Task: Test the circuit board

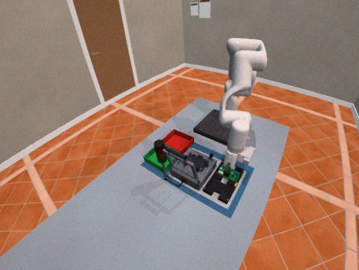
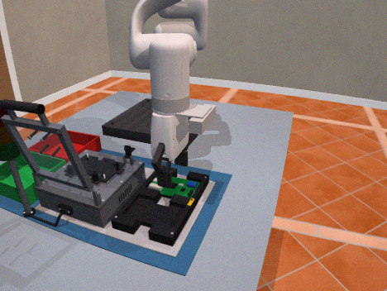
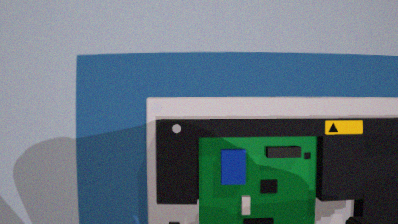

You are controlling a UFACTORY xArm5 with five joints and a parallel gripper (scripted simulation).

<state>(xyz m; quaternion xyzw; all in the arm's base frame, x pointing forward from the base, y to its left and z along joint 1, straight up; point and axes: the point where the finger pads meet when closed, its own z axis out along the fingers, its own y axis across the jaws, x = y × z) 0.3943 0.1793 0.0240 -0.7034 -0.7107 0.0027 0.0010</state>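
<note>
The green circuit board is 40 mm below my hand. Also, from my hand: red bin (370 mm to the right, 40 mm below, 40 mm behind); black catch (110 mm to the right, 30 mm above); clear lid (190 mm ahead, 170 mm to the right, 130 mm above).
</note>
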